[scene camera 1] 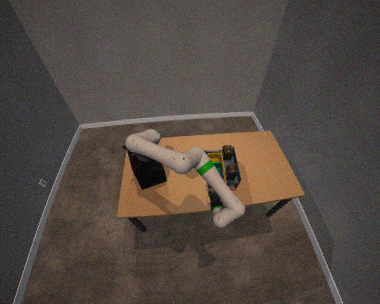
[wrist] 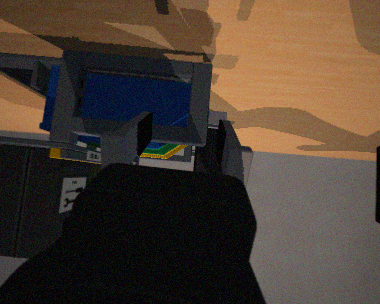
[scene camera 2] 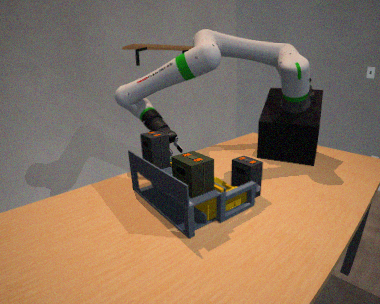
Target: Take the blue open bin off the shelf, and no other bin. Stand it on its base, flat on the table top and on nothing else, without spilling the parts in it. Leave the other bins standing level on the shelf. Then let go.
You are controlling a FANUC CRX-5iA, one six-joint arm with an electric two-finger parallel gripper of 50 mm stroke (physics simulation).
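Where they show: gripper, between the fingertips: point(scene camera 1: 211, 190) point(wrist: 184, 129) point(scene camera 2: 177, 152); arm's base, origin of its link: point(scene camera 2: 295, 104).
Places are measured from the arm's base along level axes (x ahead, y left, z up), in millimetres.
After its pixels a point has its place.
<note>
The blue bin point(scene camera 1: 221, 173) @[x 681, y -56, z -207 mm] point(wrist: 135, 97) @[x 631, y -153, z -235 mm] sits in the grey shelf point(scene camera 1: 238, 175) @[x 813, y -121, z -140 mm] point(scene camera 2: 159, 194) @[x 762, y -68, z -264 mm] point(wrist: 201, 102) @[x 557, y -180, z -228 mm], at the end nearest the gripper. The wrist view shows its side wall through the shelf's end frame; its parts are hidden there. Rims of a green bin point(wrist: 159, 148) @[x 610, y -42, z -191 mm] and a yellow bin point(wrist: 171, 152) @[x 602, y 168, z -205 mm] show beyond it. My gripper point(scene camera 2: 178, 145) @[x 571, y -233, z -187 mm] point(wrist: 184, 129) @[x 571, y -233, z -187 mm] is open and empty, tilted, at the blue bin's end of the shelf. In the wrist view its fingers overlap the end frame's lower right corner; contact cannot be told. The forearm partly covers bins and gripper in scene camera 1.
Dark cases point(scene camera 2: 155, 150) @[x 762, y -67, z -94 mm] point(scene camera 2: 193, 176) @[x 779, y 170, z -104 mm] point(scene camera 2: 246, 175) @[x 544, y 151, z -178 mm] stand on and beside the shelf; a labelled case point(wrist: 40, 195) @[x 722, y -151, z -116 mm] is close to the left finger. The black robot base point(scene camera 1: 149, 174) @[x 58, y -146, z -68 mm] point(scene camera 2: 289, 131) @[x 117, y 46, z -115 mm] stands on the table point(scene camera 1: 270, 170) @[x 1212, y 2, z -270 mm] point(scene camera 2: 90, 240) @[x 1049, y 40, z -270 mm]. A wall shelf point(scene camera 2: 155, 47) hangs behind.
</note>
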